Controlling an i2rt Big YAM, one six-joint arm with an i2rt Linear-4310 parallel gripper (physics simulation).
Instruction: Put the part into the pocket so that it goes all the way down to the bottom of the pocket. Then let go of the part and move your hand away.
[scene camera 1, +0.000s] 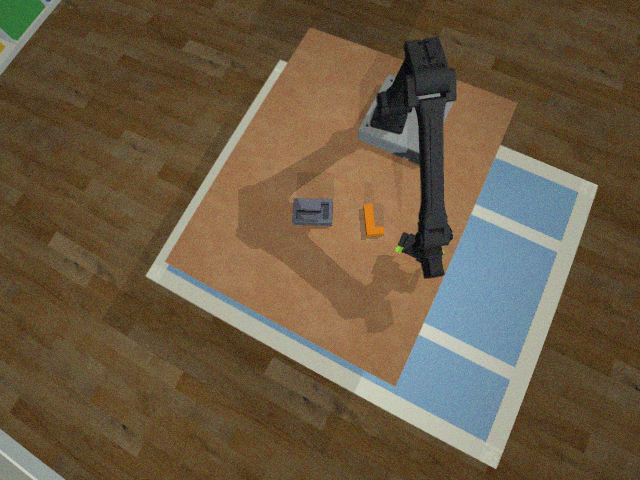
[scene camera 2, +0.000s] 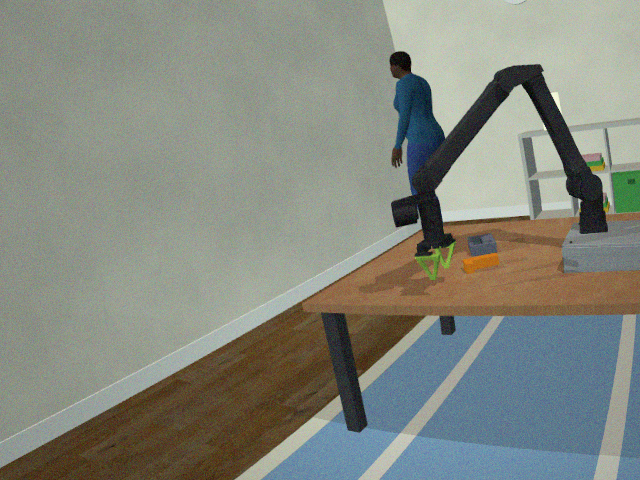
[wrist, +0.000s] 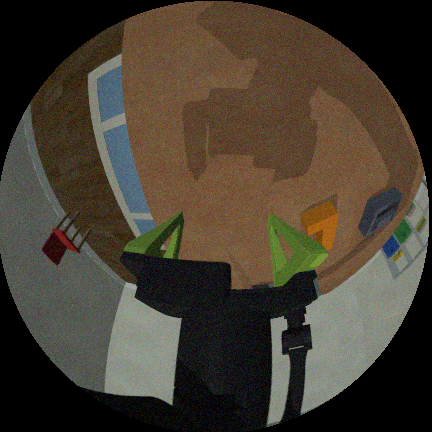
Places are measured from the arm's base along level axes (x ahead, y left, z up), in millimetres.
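Pixels of known places: gripper, between the fingertips: (scene camera 1: 415, 255) (scene camera 2: 440, 274) (wrist: 225, 216); arm's base, origin of its link: (scene camera 1: 388, 120) (scene camera 2: 593, 228).
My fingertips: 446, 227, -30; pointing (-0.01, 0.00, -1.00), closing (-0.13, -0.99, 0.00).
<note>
For each thing: its top centre in the pictures, then the offset to it from my fingertips, as dx, dy, dz. Level surfaces: height alone.
- orange L-shaped piece, centre of its top: (wrist: 321, 238) (scene camera 2: 481, 258) (scene camera 1: 373, 218) -86, -170, -15
- dark grey-blue block, centre of its top: (wrist: 385, 216) (scene camera 2: 481, 239) (scene camera 1: 312, 210) -47, -384, -9
- brown table, height of its surface: dz -45
The part, an orange L-shaped piece (scene camera 1: 369, 219) (scene camera 2: 481, 262) (wrist: 327, 215), lies flat on the table, apart from the pocket block. The pocket is a recess in a dark grey-blue block (scene camera 1: 312, 222) (scene camera 2: 484, 250) (wrist: 370, 210), which stands left of the part in scene camera 1 and beyond it in scene camera 2. No part shows in the recess in scene camera 1. My gripper (scene camera 1: 420, 251) (scene camera 2: 439, 272) (wrist: 225, 216) is open and empty, its green fingers above the table. In scene camera 1 it is right of and below the part; in the wrist view the part is outside the right finger.
The brown table (scene camera 1: 320, 67) (scene camera 2: 361, 297) (wrist: 155, 65) bears the arm's grey base (scene camera 1: 382, 139) (scene camera 2: 584, 258). The table's edge passes close to my gripper's right side in scene camera 1. A person (scene camera 2: 417, 113) stands beyond the table in scene camera 2.
</note>
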